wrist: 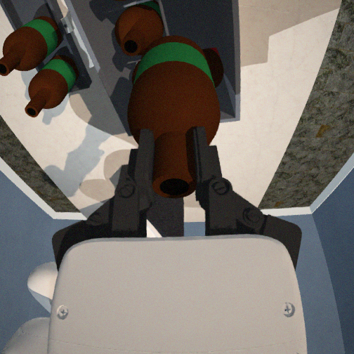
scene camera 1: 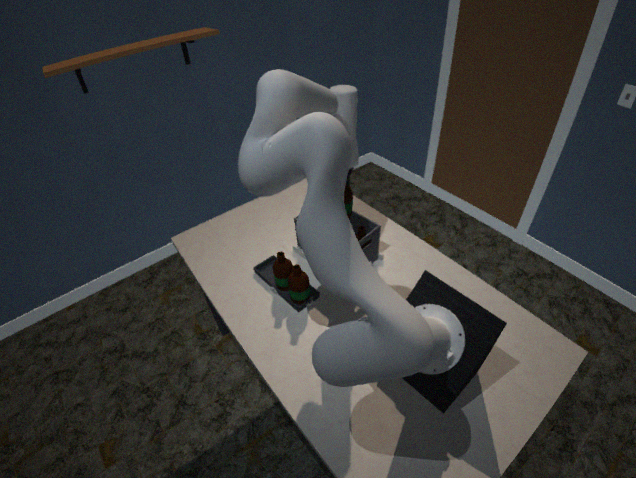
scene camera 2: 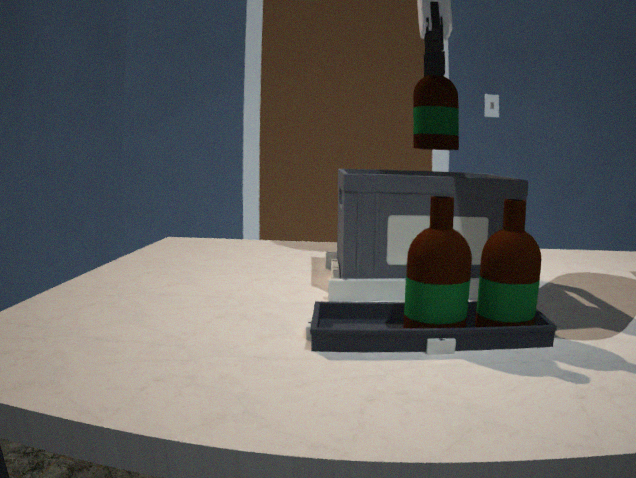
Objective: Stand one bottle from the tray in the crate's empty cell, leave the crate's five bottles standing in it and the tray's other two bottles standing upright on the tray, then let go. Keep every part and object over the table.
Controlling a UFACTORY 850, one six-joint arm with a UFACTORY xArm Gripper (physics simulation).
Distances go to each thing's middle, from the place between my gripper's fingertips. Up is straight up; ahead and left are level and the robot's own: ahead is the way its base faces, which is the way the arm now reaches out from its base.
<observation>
The brown bottle (scene camera 2: 435, 98) is 40 mm below my hand.
</observation>
